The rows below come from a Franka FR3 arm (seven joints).
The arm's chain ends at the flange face. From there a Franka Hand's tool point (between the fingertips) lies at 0.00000 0.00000 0.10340 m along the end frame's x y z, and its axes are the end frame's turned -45 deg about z.
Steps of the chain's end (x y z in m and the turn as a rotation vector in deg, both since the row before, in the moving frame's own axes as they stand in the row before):
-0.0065, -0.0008, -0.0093, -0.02, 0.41, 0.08
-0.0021, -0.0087, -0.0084, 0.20, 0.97, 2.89
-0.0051, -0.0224, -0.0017, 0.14, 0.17, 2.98
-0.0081, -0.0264, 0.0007, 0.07, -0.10, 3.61
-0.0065, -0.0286, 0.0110, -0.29, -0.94, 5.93
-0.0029, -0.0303, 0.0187, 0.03, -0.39, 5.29
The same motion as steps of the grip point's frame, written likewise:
-0.0035, -0.0046, -0.0093, -0.30, 0.28, 0.08
0.0061, -0.0066, -0.0084, -0.54, 0.83, 2.89
0.0126, -0.0194, -0.0017, -0.02, 0.22, 2.98
0.0129, -0.0246, 0.0007, 0.12, -0.02, 3.61
0.0141, -0.0257, 0.0110, 0.46, -0.87, 5.93
0.0189, -0.0240, 0.0187, 0.30, -0.25, 5.29

